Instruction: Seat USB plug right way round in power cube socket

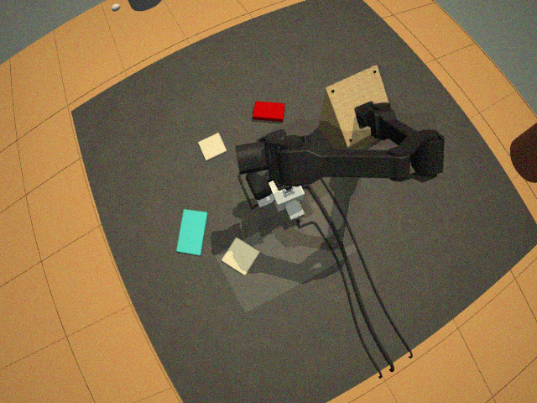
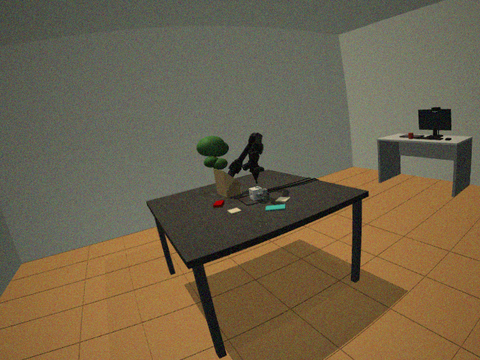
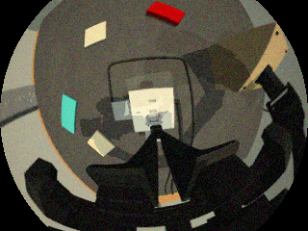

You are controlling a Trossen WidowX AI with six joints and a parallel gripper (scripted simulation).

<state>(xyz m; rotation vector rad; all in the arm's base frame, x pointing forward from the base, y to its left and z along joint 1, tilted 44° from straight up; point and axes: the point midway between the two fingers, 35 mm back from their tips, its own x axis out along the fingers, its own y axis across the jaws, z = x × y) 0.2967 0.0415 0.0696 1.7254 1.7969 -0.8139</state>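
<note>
Right now the dark USB plug is 20 mm below my gripper tip. The rest, counted from my gripper tip: red block 90 mm behind, 280 mm to the right, 130 mm below; then cream tile 190 mm ahead, 90 mm to the left, 130 mm below; then teal block 290 mm ahead, 40 mm to the right, 130 mm below.
</note>
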